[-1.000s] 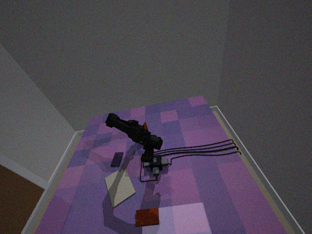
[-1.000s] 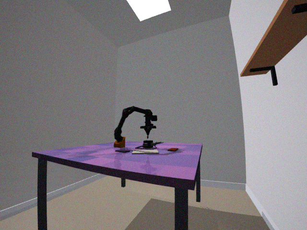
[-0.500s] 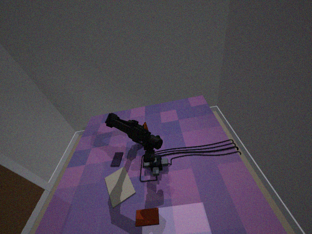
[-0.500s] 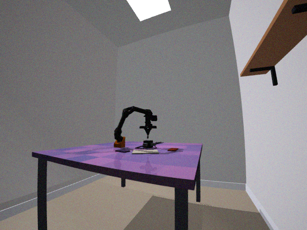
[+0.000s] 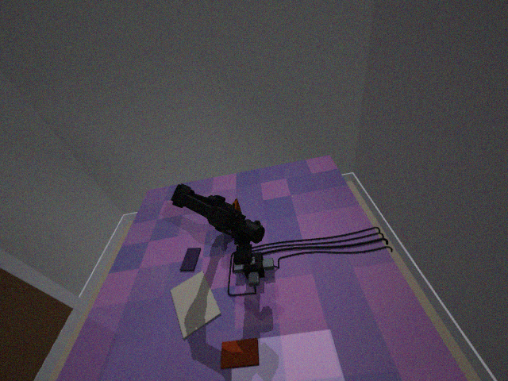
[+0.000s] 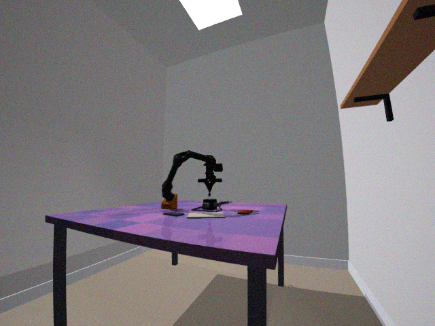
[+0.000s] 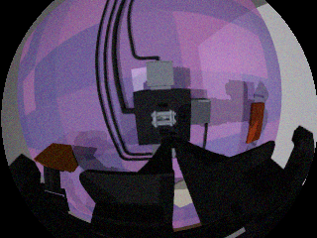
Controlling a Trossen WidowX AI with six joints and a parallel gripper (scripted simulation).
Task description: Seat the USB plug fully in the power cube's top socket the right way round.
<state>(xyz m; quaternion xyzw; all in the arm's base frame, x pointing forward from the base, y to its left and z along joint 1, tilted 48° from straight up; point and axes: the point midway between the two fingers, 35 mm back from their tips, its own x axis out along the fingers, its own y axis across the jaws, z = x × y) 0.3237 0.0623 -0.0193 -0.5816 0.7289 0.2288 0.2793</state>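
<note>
Now: the USB plug 20 mm below my gripper tip. Round my gripper tip: white sheet: 270 mm to the right, 130 mm below, 70 mm ahead; red card: 290 mm ahead, 130 mm below, 90 mm to the right.
</note>
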